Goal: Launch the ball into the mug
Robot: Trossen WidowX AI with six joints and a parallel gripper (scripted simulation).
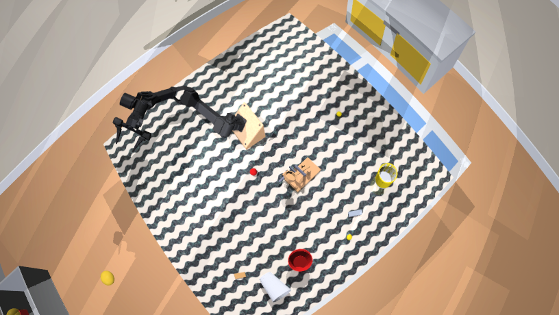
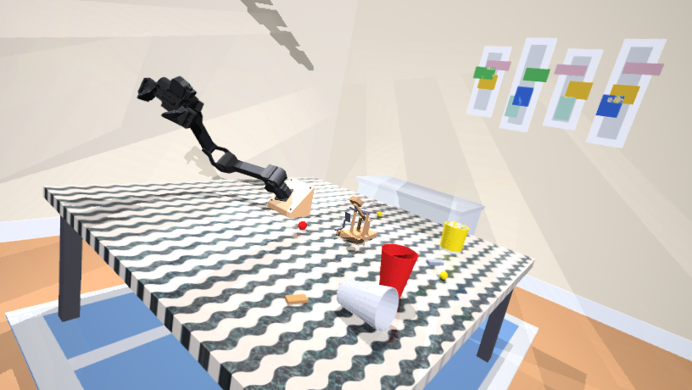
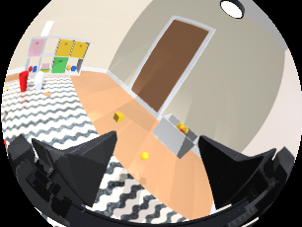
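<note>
My gripper tip is 50 cm short of the wooden catapult, 46 cm to the right of it and 26 cm above it. The rest, counted from my gripper tip: red ball 36 cm ahead, 36 cm to the left, 32 cm below; red cup 78 cm ahead, 21 cm to the left, 31 cm below; tan block 65 cm ahead, 2 cm to the right, 33 cm below.
</note>
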